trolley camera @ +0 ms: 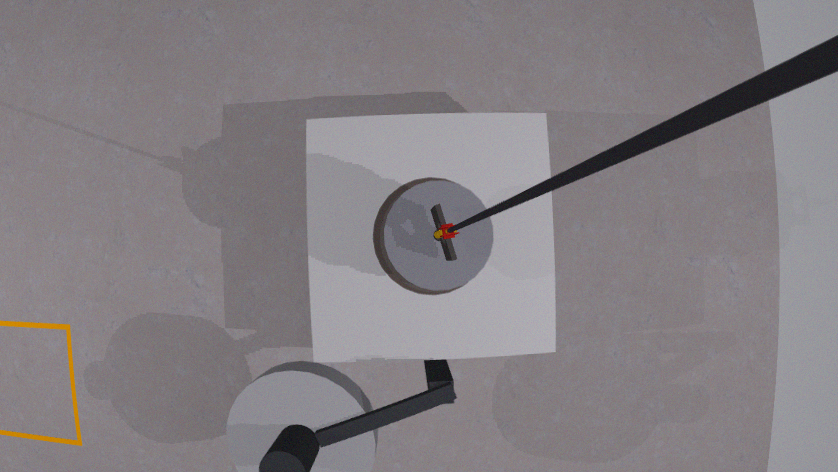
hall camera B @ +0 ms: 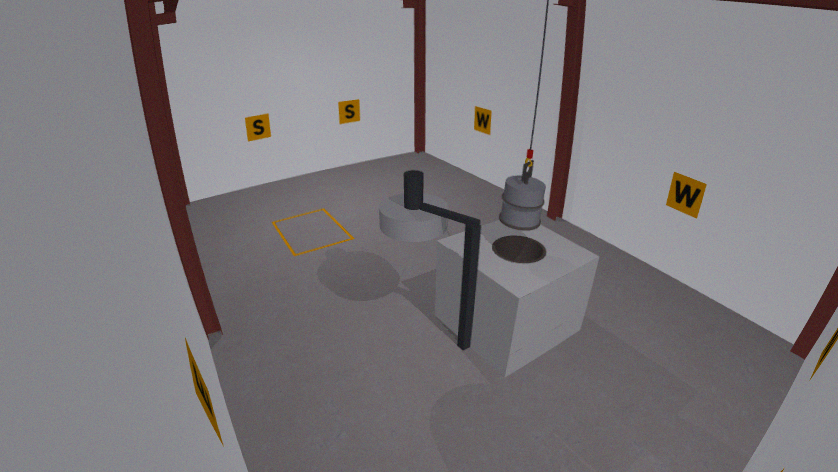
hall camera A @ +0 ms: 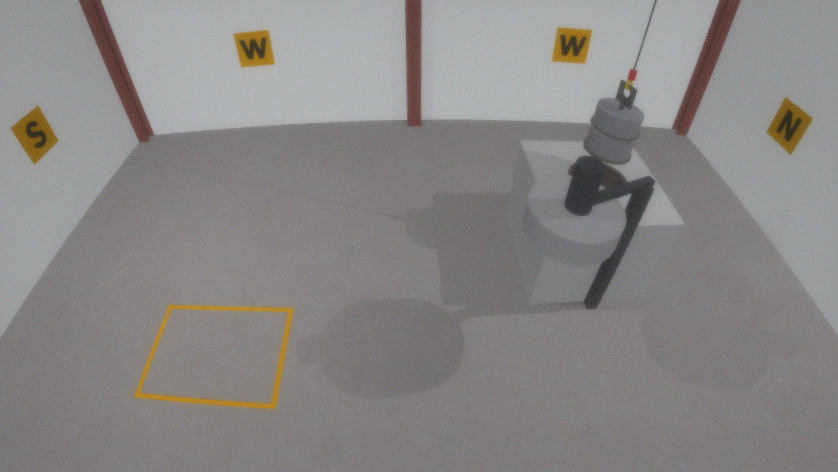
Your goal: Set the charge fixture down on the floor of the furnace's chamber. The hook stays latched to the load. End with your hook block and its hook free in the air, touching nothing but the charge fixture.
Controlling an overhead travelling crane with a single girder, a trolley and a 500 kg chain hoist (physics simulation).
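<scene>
The charge fixture, a grey ribbed drum (hall camera A: 615,131) (hall camera B: 522,202) (trolley camera: 410,263) with a dark lifting eye on top, hangs slightly tilted in the air above the white furnace block (hall camera A: 562,287) (hall camera B: 551,334) (trolley camera: 357,322). My hook (hall camera A: 629,85) (hall camera B: 528,161) (trolley camera: 438,234), under its red block, is latched in the eye. The round chamber opening (hall camera A: 612,174) (hall camera B: 518,249) shows below the drum in both hall views. In the trolley view the drum covers most of the opening; a brown crescent of rim (trolley camera: 378,234) shows at its left. The chamber floor is hidden.
The round grey lid (hall camera A: 545,219) (hall camera B: 398,225) (trolley camera: 252,404) is swung aside next to the furnace. Its black post and arm (hall camera A: 624,243) (hall camera B: 469,281) (trolley camera: 381,414) and black cylinder (hall camera A: 581,187) (hall camera B: 413,190) stand close by. A yellow floor square (hall camera A: 231,308) (hall camera B: 283,238) lies farther off.
</scene>
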